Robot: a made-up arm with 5 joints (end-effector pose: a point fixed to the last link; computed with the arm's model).
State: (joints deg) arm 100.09 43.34 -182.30 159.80 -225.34
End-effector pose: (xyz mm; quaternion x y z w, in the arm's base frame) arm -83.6 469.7 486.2 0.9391 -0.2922 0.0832 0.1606
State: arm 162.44 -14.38 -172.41 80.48 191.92
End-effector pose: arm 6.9 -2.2 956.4 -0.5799 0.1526 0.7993 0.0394
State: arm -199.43 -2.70 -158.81 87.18 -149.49
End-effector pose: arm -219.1 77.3 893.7 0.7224 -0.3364 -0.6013 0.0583
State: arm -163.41 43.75 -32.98 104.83 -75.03
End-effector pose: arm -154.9 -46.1 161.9 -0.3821 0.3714 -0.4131 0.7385
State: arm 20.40 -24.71 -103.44 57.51 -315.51
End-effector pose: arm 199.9 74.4 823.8 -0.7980 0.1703 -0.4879 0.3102
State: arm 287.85 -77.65 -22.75 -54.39 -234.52
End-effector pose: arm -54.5 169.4 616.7 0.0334 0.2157 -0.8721 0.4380
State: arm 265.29 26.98 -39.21 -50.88 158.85
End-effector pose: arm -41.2 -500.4 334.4 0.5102 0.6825 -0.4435 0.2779
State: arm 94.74 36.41 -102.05 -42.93 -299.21
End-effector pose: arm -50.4 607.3 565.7 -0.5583 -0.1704 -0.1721 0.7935
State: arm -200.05 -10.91 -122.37 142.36 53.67
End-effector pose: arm -199.0 72.6 648.0 0.5980 0.7976 0.0229 0.0758
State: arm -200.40 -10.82 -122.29 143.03 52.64
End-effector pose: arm -197.6 73.5 646.5 0.5929 0.8006 0.0240 0.0831
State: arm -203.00 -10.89 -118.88 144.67 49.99
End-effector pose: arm -191.9 81.5 632.1 0.5897 0.7971 0.0303 0.1261
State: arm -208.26 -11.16 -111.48 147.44 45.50
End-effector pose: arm -177.4 95.4 603.7 0.5861 0.7812 0.0322 0.2123
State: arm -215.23 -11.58 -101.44 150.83 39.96
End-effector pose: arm -152.6 107.8 569.0 0.5772 0.7496 0.0134 0.3237
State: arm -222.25 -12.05 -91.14 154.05 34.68
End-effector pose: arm -123.3 112.0 538.2 0.5618 0.7071 -0.0283 0.4285
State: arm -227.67 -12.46 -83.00 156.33 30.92
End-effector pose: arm -99.7 109.5 517.4 0.5460 0.6673 -0.0738 0.5012
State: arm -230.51 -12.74 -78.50 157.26 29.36
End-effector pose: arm -87.4 106.0 507.0 0.5383 0.6430 -0.1000 0.5355
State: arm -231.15 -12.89 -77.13 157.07 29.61
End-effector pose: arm -84.6 105.1 503.5 0.5401 0.6350 -0.1032 0.5426
